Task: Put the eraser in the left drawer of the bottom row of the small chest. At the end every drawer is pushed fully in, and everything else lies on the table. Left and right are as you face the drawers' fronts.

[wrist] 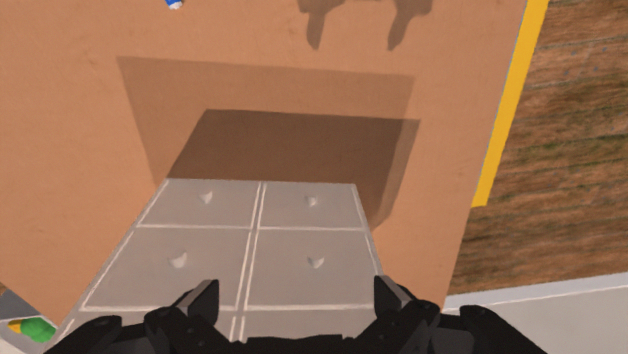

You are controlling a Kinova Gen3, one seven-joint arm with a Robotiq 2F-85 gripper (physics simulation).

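Places are measured from the arm's base along level axes (x ahead, y left, z up), in metres.
Where they show: gripper, fingertip midpoint: [297, 294].
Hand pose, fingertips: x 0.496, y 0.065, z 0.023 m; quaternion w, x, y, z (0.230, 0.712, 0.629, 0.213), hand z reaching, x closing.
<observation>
Things, the pixels of their top centre, and the offset from my fingertips. "spot": a spot on its surface instead. Level surfaces: height alone.
- small grey chest at a spot on its surface: [247, 270] spot: dz -0.096, dx +0.098, dy -0.066 m
- bottom row's left drawer at a spot on its surface: [337, 215] spot: dz -0.185, dx +0.117, dy +0.041 m
- bottom row's right drawer at a spot on its surface: [175, 212] spot: dz -0.185, dx +0.080, dy -0.169 m
- blue battery-like piece at a spot on its surface: [173, 4] spot: dz -0.248, dx -0.142, dy -0.109 m
- brown table at its surface level: dz -0.262 m
The small grey chest [247, 270] shows its drawer fronts, upside down in the wrist view, at the lower middle. Its foot meets the table near mid-height in the view. The bottom row's left drawer [337, 215] appears on the right of the view, and the bottom row's right drawer [175, 212] on the left. Each has a small pale knob. The drawer fronts that show look flush. The chest's lower part in the view is hidden behind my gripper [297, 295], which is open and empty above the chest. The eraser does not show.
A blue battery-like piece [173, 4] with a white end is cut off at the top edge, on the brown table [60, 125]. A yellow strip [510, 110] runs along the right table edge. A green and orange object [37, 329] shows at bottom left, a pale grey surface [565, 320] at bottom right.
</observation>
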